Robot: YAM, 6 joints.
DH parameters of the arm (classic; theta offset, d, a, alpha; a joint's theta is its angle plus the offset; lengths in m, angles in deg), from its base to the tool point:
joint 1: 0 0.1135 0.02 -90
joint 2: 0 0 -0.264 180
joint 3: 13.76 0 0.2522 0
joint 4: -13.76 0 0.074 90
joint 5: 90 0 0 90
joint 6: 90 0.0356 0 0
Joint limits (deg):
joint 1: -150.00..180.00
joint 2: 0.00..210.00
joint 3: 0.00..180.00
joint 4: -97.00..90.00
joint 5: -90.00..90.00
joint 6: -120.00..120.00
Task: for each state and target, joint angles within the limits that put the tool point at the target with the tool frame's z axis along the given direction. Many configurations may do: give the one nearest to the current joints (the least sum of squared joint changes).
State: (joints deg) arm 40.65 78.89 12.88 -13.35 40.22 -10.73
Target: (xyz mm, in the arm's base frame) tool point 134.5 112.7 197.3 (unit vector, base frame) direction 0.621 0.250 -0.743
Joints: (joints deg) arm 42.72 51.70 28.74 -26.93 13.75 -10.73
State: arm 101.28 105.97 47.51 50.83 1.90 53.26
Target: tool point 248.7 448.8 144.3 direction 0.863 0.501 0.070
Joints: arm 63.17 136.91 84.31 57.39 32.94 53.26
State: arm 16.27 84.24 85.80 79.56 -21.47 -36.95
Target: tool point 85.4 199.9 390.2 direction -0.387 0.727 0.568
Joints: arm 60.32 64.42 41.50 75.15 -44.10 -36.95
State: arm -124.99 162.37 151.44 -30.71 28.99 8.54
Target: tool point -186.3 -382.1 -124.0 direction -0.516 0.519 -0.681
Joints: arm -112.74 173.14 115.02 -54.17 42.59 8.54
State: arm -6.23 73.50 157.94 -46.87 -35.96 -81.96
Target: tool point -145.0 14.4 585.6 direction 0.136 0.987 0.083
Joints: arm 7.88 52.01 146.63 -77.53 -73.58 -81.96
